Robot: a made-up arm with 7 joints. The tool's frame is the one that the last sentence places.
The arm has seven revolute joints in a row. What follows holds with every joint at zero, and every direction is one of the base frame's. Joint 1 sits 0.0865 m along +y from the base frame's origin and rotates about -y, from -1.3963 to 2 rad. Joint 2 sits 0.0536 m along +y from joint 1 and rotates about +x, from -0.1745 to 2 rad. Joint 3 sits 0.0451 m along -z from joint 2 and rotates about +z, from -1.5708 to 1.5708 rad. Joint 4 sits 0.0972 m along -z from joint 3 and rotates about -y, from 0 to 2.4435 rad. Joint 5 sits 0.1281 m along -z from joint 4 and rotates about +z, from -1.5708 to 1.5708 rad. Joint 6 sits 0.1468 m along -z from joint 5 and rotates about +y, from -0.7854 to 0.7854 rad. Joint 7 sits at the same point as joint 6 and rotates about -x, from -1.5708 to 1.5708 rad. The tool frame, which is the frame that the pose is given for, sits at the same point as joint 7; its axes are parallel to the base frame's.
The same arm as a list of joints. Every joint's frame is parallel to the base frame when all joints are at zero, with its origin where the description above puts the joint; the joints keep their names.
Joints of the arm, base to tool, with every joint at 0 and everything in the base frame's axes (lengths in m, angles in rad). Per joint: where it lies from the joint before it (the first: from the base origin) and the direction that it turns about. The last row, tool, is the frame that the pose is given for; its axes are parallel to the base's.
joint 1: origin 0 0.0865 0 axis -y
joint 2: origin 0 0.0536 0 axis +x
joint 3: origin 0 0 -0.0451 axis +z
joint 4: origin 0 0 -0.0972 axis -y
joint 5: origin 0 0 -0.1281 axis +z
joint 6: origin 0 0 -0.1468 axis +y
joint 7: origin 0 0 0 axis -x
tool: origin 0 0 0
Joint limits (rad, base to tool): -1.3963..2 -0.1745..2 -1.5708..1.5708 0..2.4435 -1.5708..1.5708 -0.7854..0.7854 -1.5708..1.5708

